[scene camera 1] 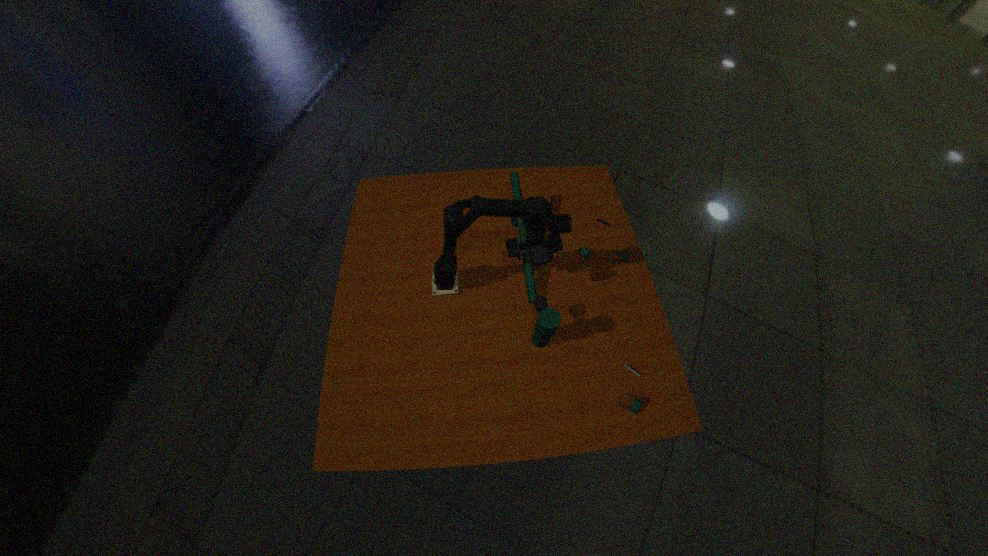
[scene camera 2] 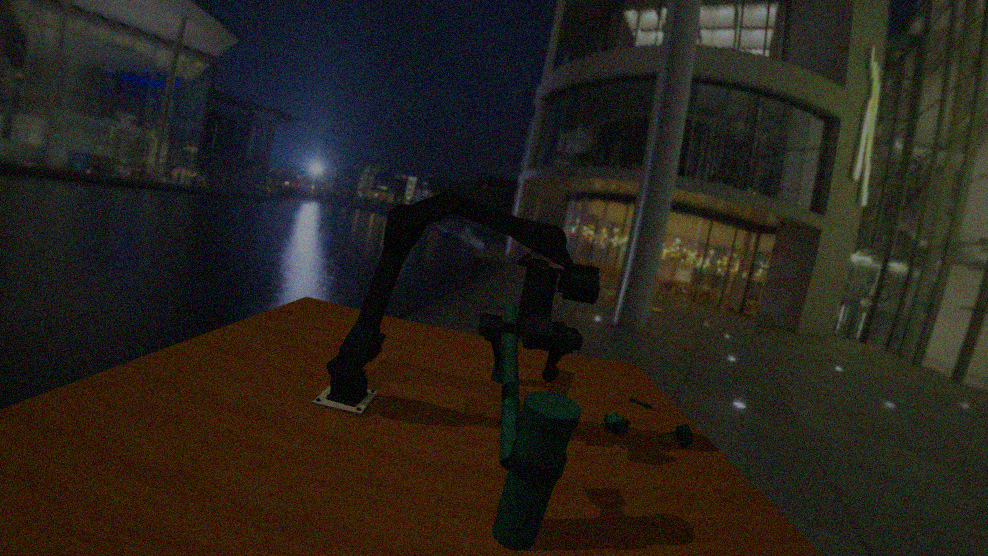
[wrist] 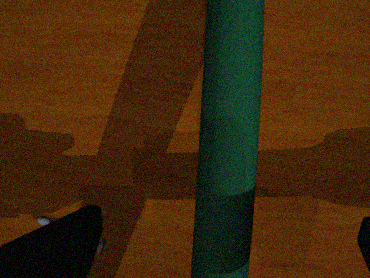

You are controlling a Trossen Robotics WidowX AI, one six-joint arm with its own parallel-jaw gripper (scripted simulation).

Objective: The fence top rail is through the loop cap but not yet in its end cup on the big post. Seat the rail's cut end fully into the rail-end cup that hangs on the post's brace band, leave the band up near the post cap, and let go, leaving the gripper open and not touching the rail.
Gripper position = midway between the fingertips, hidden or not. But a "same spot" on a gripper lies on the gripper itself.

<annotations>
my gripper: scene camera 1; scene camera 2; wrist 232,225
green top rail: scene camera 1; scene camera 2; wrist 231,96
same spot on green top rail: (scene camera 1: 527,261) = (scene camera 2: 510,394)
same spot on my gripper: (scene camera 1: 541,249) = (scene camera 2: 543,321)
</annotations>
